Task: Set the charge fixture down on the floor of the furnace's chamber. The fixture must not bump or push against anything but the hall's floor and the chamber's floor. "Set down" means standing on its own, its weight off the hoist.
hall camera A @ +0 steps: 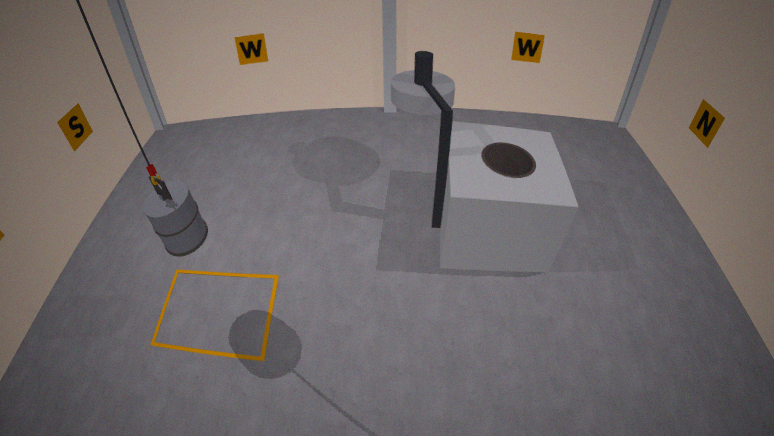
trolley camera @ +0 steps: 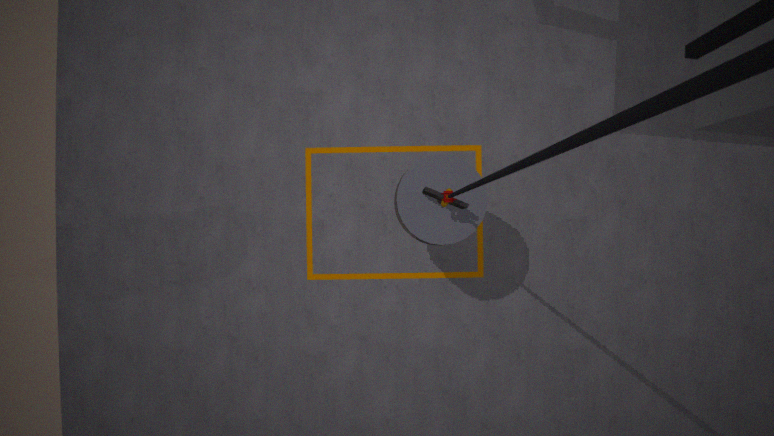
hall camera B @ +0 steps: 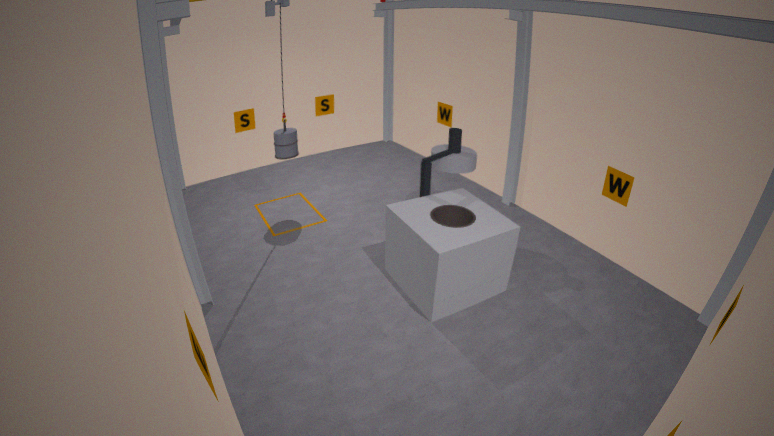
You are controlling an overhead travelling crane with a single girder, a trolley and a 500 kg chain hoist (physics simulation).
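The charge fixture [hall camera A: 176, 224] [hall camera B: 285, 144] [trolley camera: 427, 222], a grey drum with dark bands and a dark bail on top, hangs in the air nearly upright. The hook [hall camera A: 155, 179] [hall camera B: 284, 119] [trolley camera: 447, 197], red and yellow on the chain, is shut on its bail. In the trolley camera the fixture covers part of the right side of the yellow rectangle; its shadow lies at the lower right. The furnace [hall camera A: 503, 232] [hall camera B: 411, 259] is a pale block, well apart from the fixture. Its round top opening [hall camera A: 508, 160] [hall camera B: 452, 216] is uncovered; the chamber's floor cannot be made out.
A grey round lid [hall camera A: 403, 97] [hall camera B: 441, 162] hangs from a black arm on a black post [hall camera A: 443, 167] [hall camera B: 425, 178] beside the furnace, on the fixture's side. A yellow rectangle [hall camera A: 227, 274] [hall camera B: 277, 199] [trolley camera: 309, 216] is marked on the floor. The S wall [trolley camera: 27, 216] stands at the trolley camera's left.
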